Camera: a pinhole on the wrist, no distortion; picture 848 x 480 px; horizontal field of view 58.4 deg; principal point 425.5 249.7 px. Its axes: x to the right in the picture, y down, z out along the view. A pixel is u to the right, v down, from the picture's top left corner.
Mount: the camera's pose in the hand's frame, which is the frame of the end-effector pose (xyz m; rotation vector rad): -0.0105 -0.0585 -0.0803 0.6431 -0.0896 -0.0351
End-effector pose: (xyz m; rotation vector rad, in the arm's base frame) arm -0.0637 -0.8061 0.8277 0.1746 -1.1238 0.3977
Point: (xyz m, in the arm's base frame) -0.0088 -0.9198 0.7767
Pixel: 124.7 51.9
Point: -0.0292 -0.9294 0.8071
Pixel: 339.2 225.8
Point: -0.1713 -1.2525 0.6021
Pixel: outside the picture
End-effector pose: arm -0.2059 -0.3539 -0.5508 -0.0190 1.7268 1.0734
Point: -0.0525 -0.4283 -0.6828
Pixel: 531.1 161.8
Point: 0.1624 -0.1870 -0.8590
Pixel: 741.0 425.6
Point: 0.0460 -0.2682 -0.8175
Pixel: 793.9 368.4
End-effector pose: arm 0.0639 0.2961 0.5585 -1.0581 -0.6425 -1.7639
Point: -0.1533 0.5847 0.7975
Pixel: 726.0 238.6
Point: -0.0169 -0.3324 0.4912
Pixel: behind the camera
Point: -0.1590 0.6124 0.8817
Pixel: 799.1 274.1
